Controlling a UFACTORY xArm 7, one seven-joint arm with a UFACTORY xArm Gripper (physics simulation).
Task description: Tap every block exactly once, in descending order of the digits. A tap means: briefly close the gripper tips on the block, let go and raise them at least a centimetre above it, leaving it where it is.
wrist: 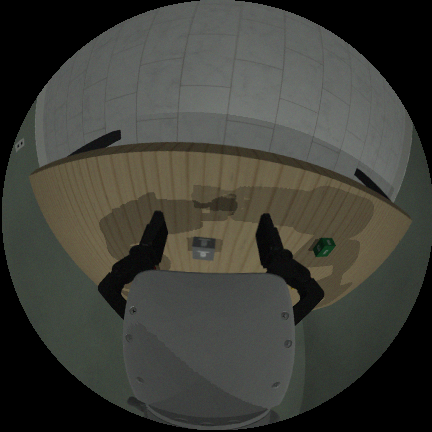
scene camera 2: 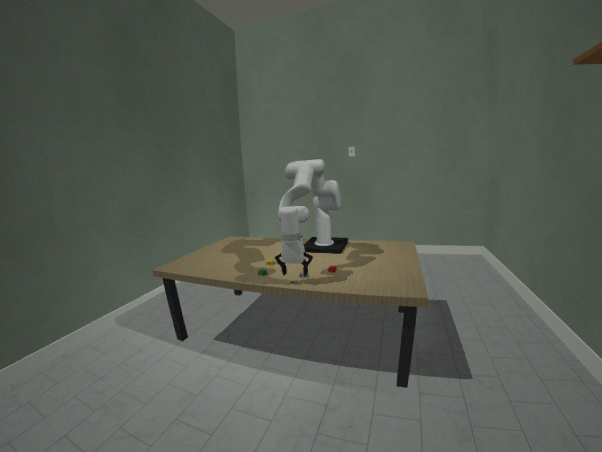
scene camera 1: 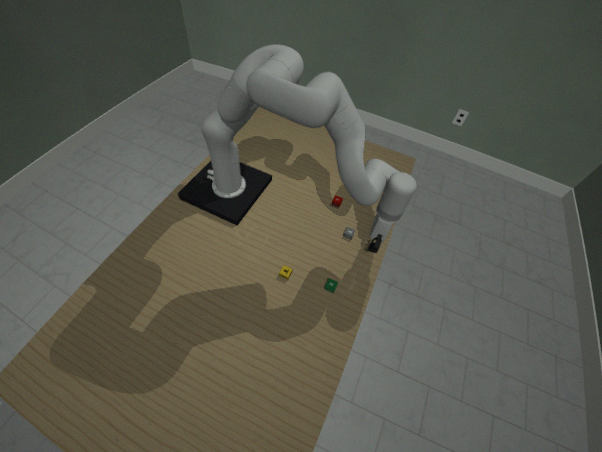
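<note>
My gripper [scene camera 1: 374,247] [scene camera 2: 295,274] [wrist: 211,222] is open and empty, pointing down above the table near its edge. A grey block [scene camera 1: 349,233] [scene camera 2: 302,275] [wrist: 204,249] lies closest to it. In the wrist view the grey block shows between the two fingers, nearer the gripper body than the fingertips. A green block [scene camera 1: 331,285] [scene camera 2: 262,272] [wrist: 325,247] lies off to one side, outside the fingers. A yellow block [scene camera 1: 287,274] [scene camera 2: 271,262] lies beyond the green one, toward the base side. A red block [scene camera 1: 337,201] [scene camera 2: 332,269] lies on the other side. The digits are too small to read.
The blocks lie apart on the wooden table [scene camera 1: 225,400] [scene camera 2: 380,280] [wrist: 200,162]. The arm's base stands on a black plate [scene camera 1: 240,215] [scene camera 2: 332,248]. The table edge runs close to the gripper, with tiled floor beyond. Arm shadows cross the table.
</note>
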